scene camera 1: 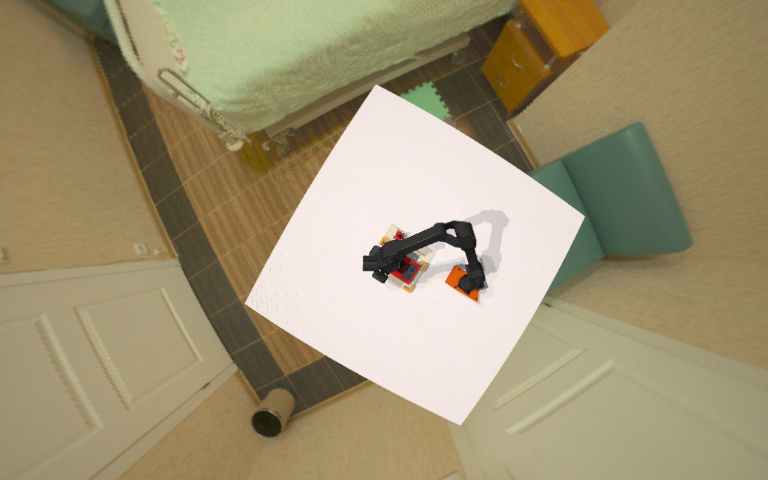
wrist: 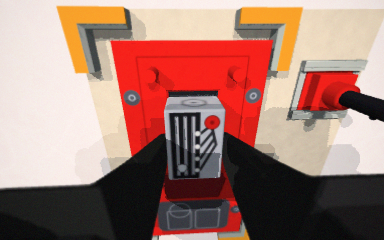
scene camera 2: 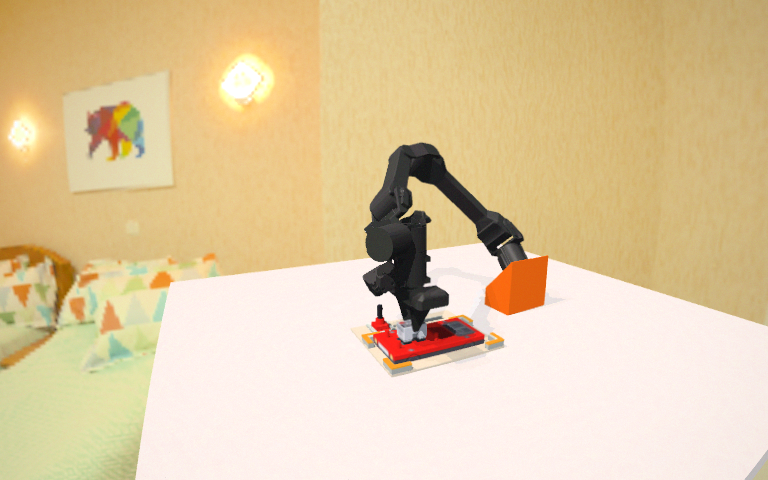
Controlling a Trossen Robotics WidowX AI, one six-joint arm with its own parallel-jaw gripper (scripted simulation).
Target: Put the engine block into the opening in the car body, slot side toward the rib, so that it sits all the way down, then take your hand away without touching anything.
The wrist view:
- gripper: 193, 139
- engine block: 194, 126, held by the gripper
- car body: 148, 72
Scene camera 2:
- gripper: 411, 327
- car body: 453, 334
